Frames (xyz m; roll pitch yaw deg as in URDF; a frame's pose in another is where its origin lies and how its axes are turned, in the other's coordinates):
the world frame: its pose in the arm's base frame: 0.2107 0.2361 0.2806 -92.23 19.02 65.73
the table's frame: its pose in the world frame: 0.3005 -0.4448 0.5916 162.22 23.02 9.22
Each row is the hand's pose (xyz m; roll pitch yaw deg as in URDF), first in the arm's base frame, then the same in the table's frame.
Working: the arm's base frame: its pose in the table's frame: -0.1419 -1.0101 0.2899 -46.99 -45.61 -5.07

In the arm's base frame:
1: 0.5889 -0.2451 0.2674 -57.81 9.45 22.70
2: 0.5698 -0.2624 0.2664 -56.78 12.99 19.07
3: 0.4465 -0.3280 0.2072 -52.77 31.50 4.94
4: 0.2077 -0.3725 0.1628 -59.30 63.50 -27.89
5: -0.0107 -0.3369 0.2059 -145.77 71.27 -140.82
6: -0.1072 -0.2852 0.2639 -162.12 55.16 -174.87
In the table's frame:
1: 0.0136 -0.9954 0.9637 -111.64 -22.16 3.60
2: -0.0094 -1.0060 0.9584 -107.84 -22.83 -1.78
3: -0.1085 -1.0856 0.8756 -89.84 -18.67 -25.58
4: -0.2820 -1.1332 0.7066 -66.07 2.21 -57.94
5: -0.4316 -1.0640 0.5528 -51.36 31.74 -82.74
6: -0.4933 -0.9805 0.4851 -46.57 50.55 -97.29

